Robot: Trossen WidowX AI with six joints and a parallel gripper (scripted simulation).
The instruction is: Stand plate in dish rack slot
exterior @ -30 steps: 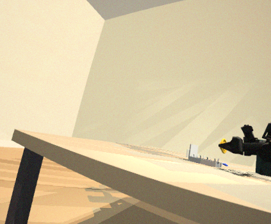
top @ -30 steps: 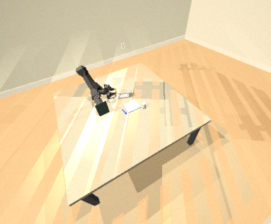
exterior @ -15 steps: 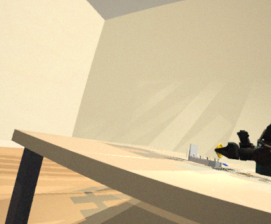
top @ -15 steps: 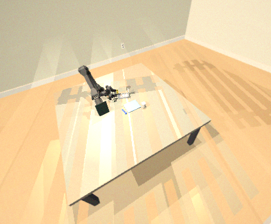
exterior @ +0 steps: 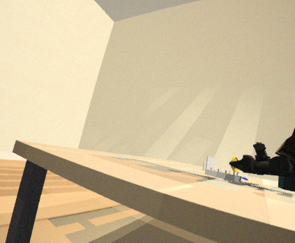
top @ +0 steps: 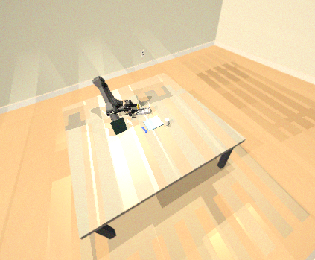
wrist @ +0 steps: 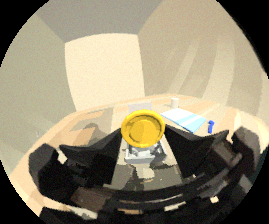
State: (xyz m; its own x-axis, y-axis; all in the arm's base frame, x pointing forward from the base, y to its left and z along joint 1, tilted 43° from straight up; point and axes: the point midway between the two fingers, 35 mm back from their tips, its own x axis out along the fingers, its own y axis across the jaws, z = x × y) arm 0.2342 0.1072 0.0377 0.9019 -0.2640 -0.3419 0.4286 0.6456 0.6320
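My gripper tip is now 40 mm above the grey dish rack, 30 mm short of it and 20 mm to the left of it. From my gripper tip the other things lie so: blue pen-like object: 240 mm to the right, 80 mm behind, 60 mm below; light blue mat: 210 mm to the right, 60 mm below, 30 mm ahead; yellow plate: 10 mm behind.
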